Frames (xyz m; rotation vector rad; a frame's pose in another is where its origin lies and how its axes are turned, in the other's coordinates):
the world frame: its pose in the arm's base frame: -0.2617 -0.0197 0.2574 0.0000 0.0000 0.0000
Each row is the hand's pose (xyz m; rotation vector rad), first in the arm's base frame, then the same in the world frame.
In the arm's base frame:
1: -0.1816 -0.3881 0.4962 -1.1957 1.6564 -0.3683
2: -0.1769 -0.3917 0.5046 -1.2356 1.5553 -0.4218
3: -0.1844 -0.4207 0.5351 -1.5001 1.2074 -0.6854
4: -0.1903 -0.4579 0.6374 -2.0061 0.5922 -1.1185
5: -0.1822 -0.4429 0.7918 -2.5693 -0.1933 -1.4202
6: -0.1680 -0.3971 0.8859 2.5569 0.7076 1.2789
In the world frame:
1: 0.0801 -0.3684 0.2388 -1.1957 1.6564 -0.3683
2: 0.0848 -0.3720 0.2472 -1.2356 1.5553 -0.4218
3: 0.0773 -0.4010 0.2777 -1.5001 1.2074 -0.6854
4: 0.0714 -0.4382 0.3800 -2.0061 0.5922 -1.1185
5: 0.0795 -0.4232 0.5344 -2.5693 -0.1933 -1.4202
6: 0.0937 -0.3774 0.6285 2.5569 0.7076 1.2789

